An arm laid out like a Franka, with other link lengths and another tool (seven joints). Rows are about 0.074 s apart.
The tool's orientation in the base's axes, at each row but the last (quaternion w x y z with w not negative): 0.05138, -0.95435, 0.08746, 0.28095; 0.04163, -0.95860, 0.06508, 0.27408; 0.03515, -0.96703, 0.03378, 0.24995; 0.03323, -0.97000, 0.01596, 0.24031; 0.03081, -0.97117, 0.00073, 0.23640; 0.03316, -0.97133, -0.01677, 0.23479; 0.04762, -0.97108, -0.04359, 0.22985
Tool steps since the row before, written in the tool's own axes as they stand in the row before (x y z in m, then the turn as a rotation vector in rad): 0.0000, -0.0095, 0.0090, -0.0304, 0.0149, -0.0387; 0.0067, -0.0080, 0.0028, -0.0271, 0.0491, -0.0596; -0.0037, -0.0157, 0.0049, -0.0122, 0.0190, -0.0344; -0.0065, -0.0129, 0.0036, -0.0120, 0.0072, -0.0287; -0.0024, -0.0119, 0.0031, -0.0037, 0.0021, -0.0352; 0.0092, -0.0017, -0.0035, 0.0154, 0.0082, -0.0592; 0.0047, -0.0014, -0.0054, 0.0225, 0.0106, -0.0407
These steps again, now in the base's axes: -0.0029, 0.0106, -0.0071, -0.0076, -0.0161, 0.0482; 0.0054, 0.0075, -0.0056, 0.0009, -0.0526, 0.0627; -0.0043, 0.0162, -0.0017, 0.0043, -0.0212, 0.0350; -0.0068, 0.0132, 0.0006, 0.0024, -0.0091, 0.0305; -0.0034, 0.0120, -0.0009, 0.0128, -0.0043, 0.0328; 0.0098, 0.0019, -0.0010, 0.0409, -0.0108, 0.0449; 0.0065, 0.0015, 0.0029, 0.0390, -0.0111, 0.0251
